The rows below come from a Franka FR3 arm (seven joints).
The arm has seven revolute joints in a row. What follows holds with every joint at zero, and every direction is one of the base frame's. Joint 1 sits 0.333 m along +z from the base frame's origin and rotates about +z. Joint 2 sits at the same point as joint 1 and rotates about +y. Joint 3 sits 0.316 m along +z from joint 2 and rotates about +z. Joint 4 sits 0.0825 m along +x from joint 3 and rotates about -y. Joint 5 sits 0.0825 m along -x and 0.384 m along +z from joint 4 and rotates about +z. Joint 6 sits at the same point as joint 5 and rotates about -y. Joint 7 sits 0.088 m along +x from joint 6 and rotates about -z. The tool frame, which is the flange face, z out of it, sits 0.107 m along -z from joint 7; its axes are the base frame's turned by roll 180, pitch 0 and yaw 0 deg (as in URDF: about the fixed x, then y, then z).
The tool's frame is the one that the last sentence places.
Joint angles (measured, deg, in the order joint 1, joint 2, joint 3, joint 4, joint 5, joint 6, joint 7), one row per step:
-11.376, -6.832, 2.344, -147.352, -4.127, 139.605, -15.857
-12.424, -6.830, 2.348, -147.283, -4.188, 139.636, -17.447
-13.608, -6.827, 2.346, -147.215, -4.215, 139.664, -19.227
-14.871, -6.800, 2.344, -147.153, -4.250, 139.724, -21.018
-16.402, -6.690, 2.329, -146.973, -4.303, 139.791, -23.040
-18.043, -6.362, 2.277, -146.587, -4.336, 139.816, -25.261
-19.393, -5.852, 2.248, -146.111, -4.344, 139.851, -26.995
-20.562, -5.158, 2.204, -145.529, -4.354, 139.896, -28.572
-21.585, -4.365, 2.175, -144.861, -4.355, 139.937, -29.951
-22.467, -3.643, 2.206, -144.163, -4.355, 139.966, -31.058
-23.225, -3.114, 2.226, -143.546, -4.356, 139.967, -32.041
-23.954, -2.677, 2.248, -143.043, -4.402, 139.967, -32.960
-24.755, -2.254, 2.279, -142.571, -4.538, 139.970, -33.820
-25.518, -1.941, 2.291, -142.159, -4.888, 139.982, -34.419
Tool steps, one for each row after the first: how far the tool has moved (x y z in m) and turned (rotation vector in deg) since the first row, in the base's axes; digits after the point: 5 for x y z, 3 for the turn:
-0.00086, -0.00796, 0.00051, -0.018, -0.012, 0.593
-0.00209, -0.01697, 0.00099, -0.011, -0.014, 1.207
-0.00363, -0.02655, 0.00131, -0.010, -0.014, 1.760
-0.00522, -0.03836, 0.00181, -0.024, -0.042, 2.279
-0.00641, -0.05154, 0.00198, 0.000, -0.012, 2.832
-0.00682, -0.06254, 0.00137, 0.056, 0.065, 3.195
-0.00656, -0.07254, 0.00005, 0.141, 0.194, 3.569
-0.00567, -0.08156, -0.00152, 0.237, 0.323, 3.900
-0.00424, -0.08922, -0.00240, 0.289, 0.359, 4.157
-0.00304, -0.09597, -0.00238, 0.297, 0.313, 4.403
-0.00247, -0.10230, -0.00243, 0.282, 0.299, 4.651
-0.00235, -0.10908, -0.00259, 0.217, 0.320, 4.845
-0.00254, -0.11564, -0.00227, -0.006, 0.339, 4.962

